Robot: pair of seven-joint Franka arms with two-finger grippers.
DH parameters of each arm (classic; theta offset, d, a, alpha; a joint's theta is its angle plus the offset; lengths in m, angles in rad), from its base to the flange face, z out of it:
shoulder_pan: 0 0.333 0 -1.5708
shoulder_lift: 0 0 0 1.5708
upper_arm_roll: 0 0.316 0.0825 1.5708
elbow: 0 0 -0.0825 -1.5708
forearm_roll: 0 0.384 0 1.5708
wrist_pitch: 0 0 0.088 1.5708
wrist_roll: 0 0.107 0 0
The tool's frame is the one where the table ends.
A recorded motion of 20 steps. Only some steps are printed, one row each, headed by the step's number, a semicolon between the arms.
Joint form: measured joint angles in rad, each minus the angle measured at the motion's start. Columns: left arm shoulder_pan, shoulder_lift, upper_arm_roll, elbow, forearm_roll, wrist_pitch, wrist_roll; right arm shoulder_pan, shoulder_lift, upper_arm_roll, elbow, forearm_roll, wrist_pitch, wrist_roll.
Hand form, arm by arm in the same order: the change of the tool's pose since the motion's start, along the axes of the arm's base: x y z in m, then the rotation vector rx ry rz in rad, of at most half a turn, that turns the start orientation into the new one. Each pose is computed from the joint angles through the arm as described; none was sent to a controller.
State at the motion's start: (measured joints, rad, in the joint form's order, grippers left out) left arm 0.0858 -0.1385 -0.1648 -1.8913 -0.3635 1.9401 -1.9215; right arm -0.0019 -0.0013 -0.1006 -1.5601 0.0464 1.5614 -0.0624
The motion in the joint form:
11: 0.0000 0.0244 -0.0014 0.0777 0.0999 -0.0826 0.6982; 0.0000 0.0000 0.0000 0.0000 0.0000 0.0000 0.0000
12: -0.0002 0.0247 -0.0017 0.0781 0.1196 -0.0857 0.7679; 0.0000 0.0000 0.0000 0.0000 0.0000 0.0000 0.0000
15: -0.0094 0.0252 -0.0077 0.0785 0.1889 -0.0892 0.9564; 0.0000 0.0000 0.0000 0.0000 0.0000 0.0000 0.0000
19: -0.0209 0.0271 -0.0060 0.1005 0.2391 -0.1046 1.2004; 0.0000 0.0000 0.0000 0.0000 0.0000 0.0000 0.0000
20: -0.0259 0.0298 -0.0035 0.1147 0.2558 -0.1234 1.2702; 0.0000 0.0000 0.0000 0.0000 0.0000 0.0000 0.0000
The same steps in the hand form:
11: 0.0038 0.0033 0.0154 0.1977 -0.1816 -0.7029; 0.0000 0.0000 0.0000 0.0000 0.0000 0.0000
12: 0.0036 0.0044 0.0148 0.2255 -0.1934 -0.7750; 0.0000 0.0000 0.0000 0.0000 0.0000 0.0000
15: 0.0028 0.0014 0.0133 0.3139 -0.2192 -0.9880; 0.0000 0.0000 0.0000 0.0000 0.0000 0.0000
19: 0.0026 -0.0003 0.0211 0.3891 -0.2635 -1.2476; 0.0000 0.0000 0.0000 0.0000 0.0000 0.0000
20: 0.0023 -0.0004 0.0246 0.4061 -0.2659 -1.3254; 0.0000 0.0000 0.0000 0.0000 0.0000 0.0000

